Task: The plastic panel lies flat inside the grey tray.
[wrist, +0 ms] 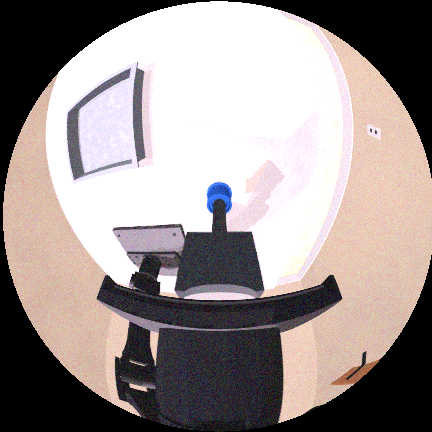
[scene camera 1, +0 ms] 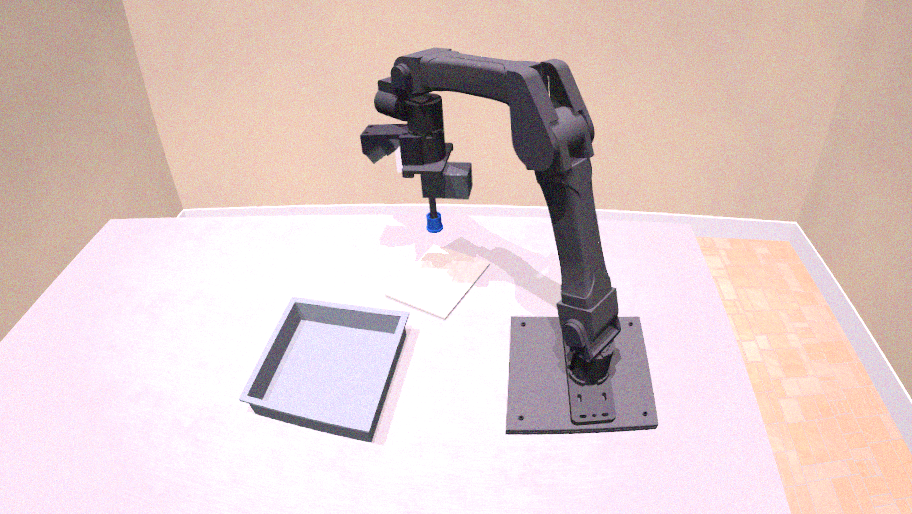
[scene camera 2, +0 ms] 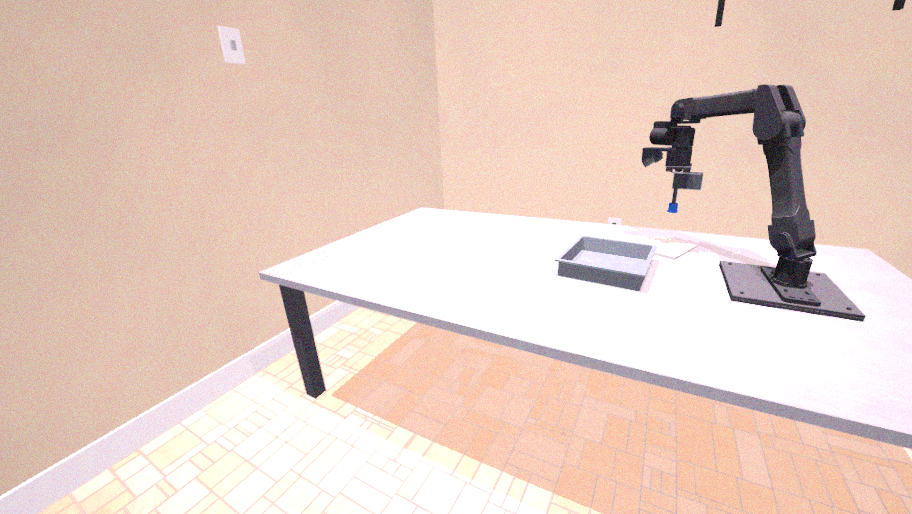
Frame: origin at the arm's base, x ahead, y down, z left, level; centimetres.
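Seen in the pictures: hand, its tool point: [wrist: 218, 192] [scene camera 1: 434, 228] [scene camera 2: 672, 211]; arm's base, origin of its link: [wrist: 152, 258] [scene camera 1: 587, 374] [scene camera 2: 787, 286].
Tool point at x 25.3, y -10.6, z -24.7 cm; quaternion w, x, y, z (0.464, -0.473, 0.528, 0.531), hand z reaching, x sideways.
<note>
Pixels of each thing's top centre, then the offset from my tool point to it. Level surfaces: height alone.
- plastic panel, centre of its top: [scene camera 1: 438, 278] [wrist: 217, 164] [scene camera 2: 666, 246] dx +0.0, dy +11.5, dz +0.1 cm
- grey tray, centre of its top: [scene camera 1: 323, 356] [wrist: 88, 129] [scene camera 2: 608, 252] dx +16.5, dy +7.1, dz +24.4 cm
- pale table, height of its surface: dy +12.1 cm
The plastic panel [scene camera 1: 440, 287] [scene camera 2: 675, 250] is a thin, pale square lying flat on the table, behind and to the right of the tray in scene camera 1. It is outside the tray. In the wrist view it is mostly washed out by glare. The grey tray [scene camera 1: 332, 370] [scene camera 2: 600, 274] [wrist: 107, 125] is square with low walls and stands empty on the table. My gripper [scene camera 1: 434, 223] [scene camera 2: 672, 208] [wrist: 219, 195], a blue suction cup, points down in the air above the far part of the panel. It touches nothing and holds nothing, so it is open.
The arm's dark base plate [scene camera 1: 536, 376] [scene camera 2: 753, 287] [wrist: 150, 235] is on the pale table [scene camera 1: 127, 383] [scene camera 2: 447, 274], to the right of the tray in scene camera 1. The arm's shadow falls across the far side of the table and part of the panel. A wall rises behind the table.
</note>
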